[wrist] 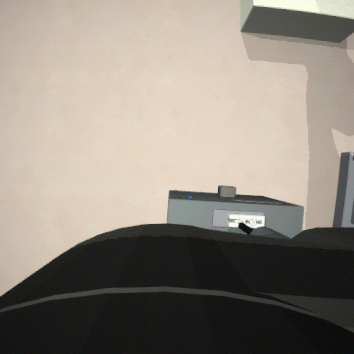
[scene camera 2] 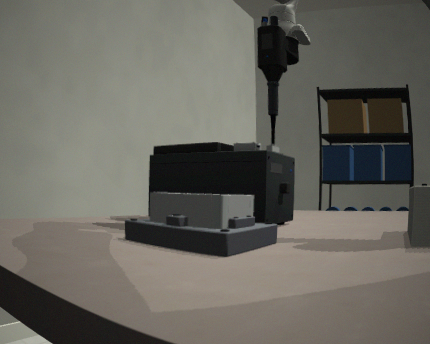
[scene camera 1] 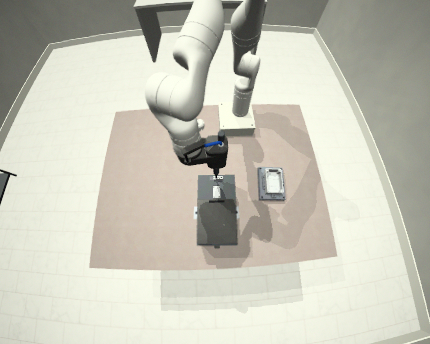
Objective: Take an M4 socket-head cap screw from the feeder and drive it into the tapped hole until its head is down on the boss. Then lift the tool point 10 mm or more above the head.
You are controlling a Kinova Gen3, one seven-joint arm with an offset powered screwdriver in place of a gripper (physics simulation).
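My screwdriver [scene camera 1: 216,174] [scene camera 2: 273,144] [wrist: 244,228] points straight down, its thin bit's tip at the small pale pick-up block [scene camera 2: 272,148] [wrist: 258,218] on one end of the feeder. The feeder [scene camera 1: 202,237] [scene camera 2: 207,175] [wrist: 190,212] is a dark box. Whether the bit touches a screw or has one on its tip is too small to tell. The light housing [scene camera 1: 273,187] [scene camera 2: 200,209] sits on a dark fixture plate [scene camera 1: 261,194] [scene camera 2: 175,241] beside the feeder; part of the plate shows in the wrist view [wrist: 343,195]. The tapped hole and its boss cannot be made out.
The arm's pale base block [scene camera 1: 226,123] [scene camera 2: 419,217] [wrist: 300,24] stands behind the feeder. A raised dark cover [scene camera 2: 187,148] and a light block [scene camera 1: 216,192] [scene camera 2: 245,146] are on the feeder's top. A shelf rack [scene camera 2: 319,150] with boxes stands in the background.
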